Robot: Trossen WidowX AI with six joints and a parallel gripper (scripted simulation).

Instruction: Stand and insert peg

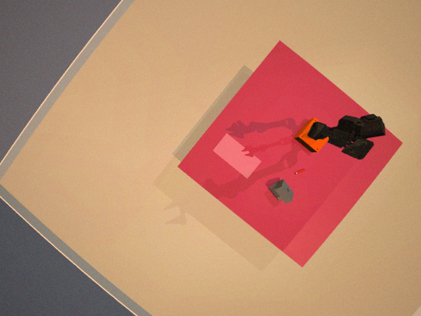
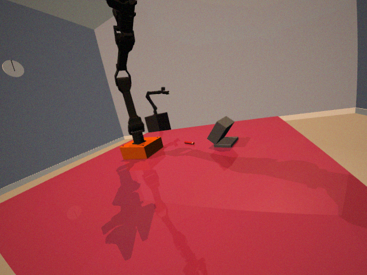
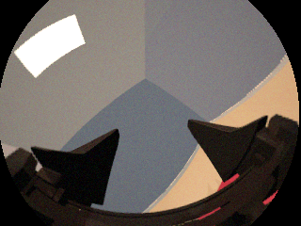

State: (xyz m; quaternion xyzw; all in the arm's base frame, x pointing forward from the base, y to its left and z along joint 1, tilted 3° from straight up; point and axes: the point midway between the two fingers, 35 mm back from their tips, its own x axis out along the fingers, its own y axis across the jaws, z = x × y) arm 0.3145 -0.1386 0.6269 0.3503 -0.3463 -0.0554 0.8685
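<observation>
Now: gripper tip 120 mm past the red peg, 320 mm to the right of it and 700 mm above it. The rest, counted from my gripper tip: grey sloped panel 70 mm ahead, 330 mm to the left, 630 mm below.
</observation>
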